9 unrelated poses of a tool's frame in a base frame.
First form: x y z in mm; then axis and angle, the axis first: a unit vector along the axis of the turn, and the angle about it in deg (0 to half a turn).
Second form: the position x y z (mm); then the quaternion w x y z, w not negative. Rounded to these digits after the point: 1 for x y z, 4 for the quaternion.
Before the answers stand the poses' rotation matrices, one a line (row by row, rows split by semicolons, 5 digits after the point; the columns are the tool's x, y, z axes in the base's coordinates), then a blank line. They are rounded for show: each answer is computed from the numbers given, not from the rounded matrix.
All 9 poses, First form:
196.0 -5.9 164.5 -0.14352 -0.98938 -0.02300 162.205
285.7 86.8 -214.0 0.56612 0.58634 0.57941 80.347
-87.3 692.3 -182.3 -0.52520 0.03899 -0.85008 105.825
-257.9 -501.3 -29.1 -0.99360 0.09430 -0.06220 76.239
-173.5 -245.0 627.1 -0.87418 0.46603 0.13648 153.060
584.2 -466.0 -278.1 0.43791 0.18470 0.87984 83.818
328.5 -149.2 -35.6 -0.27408 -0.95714 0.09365 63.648
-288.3 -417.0 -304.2 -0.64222 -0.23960 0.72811 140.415
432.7 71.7 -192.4 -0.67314 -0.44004 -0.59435 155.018
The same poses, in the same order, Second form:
-0.91195 0.28423 -0.29592; 0.27017 0.95876 0.08828; 0.30881 0.00056 -0.95112
0.43443 -0.29493 0.85105; 0.84748 0.45383 -0.27534; -0.30502 0.84087 0.44710
0.07836 0.79180 0.60573; -0.84393 -0.27077 0.46311; 0.53070 -0.54748 0.64701
0.99027 -0.01099 0.13869; -0.13182 0.24465 0.96061; -0.04449 -0.96955 0.24082
0.55397 -0.83241 -0.01453; -0.70874 -0.48068 0.51636; -0.43681 -0.27575 -0.85625
0.27880 -0.80255 0.52743; 0.94690 0.13813 -0.29036; 0.16017 0.58037 0.79844
0.48566 0.06197 -0.87195; 0.22980 0.95335 0.19575; 0.84340 -0.29545 0.44876
-0.04037 -0.19150 -0.98066; 0.73643 -0.66903 0.10033; -0.67530 -0.71814 0.16804
-0.04260 0.81571 0.57688; 0.31369 -0.53729 0.78289; 0.94857 0.21431 -0.23299

196.0 -5.9 164.5 0.1547 -0.1418 -0.9775 -0.0227
285.7 86.8 -214.0 0.7641 0.3652 0.3783 0.3738
-87.3 692.3 -182.3 0.6030 -0.4190 0.0311 -0.6781
-257.9 -501.3 -29.1 0.7867 -0.6134 0.0582 -0.0384
-173.5 -245.0 627.1 0.2329 -0.8501 0.4532 0.1327
584.2 -466.0 -278.1 0.7442 0.2925 0.1234 0.5877
328.5 -149.2 -35.6 0.8497 -0.1445 -0.5047 0.0494
-288.3 -417.0 -304.2 0.3386 -0.6043 -0.2254 0.6851
432.7 71.7 -192.4 0.2163 -0.6572 -0.4296 -0.5803

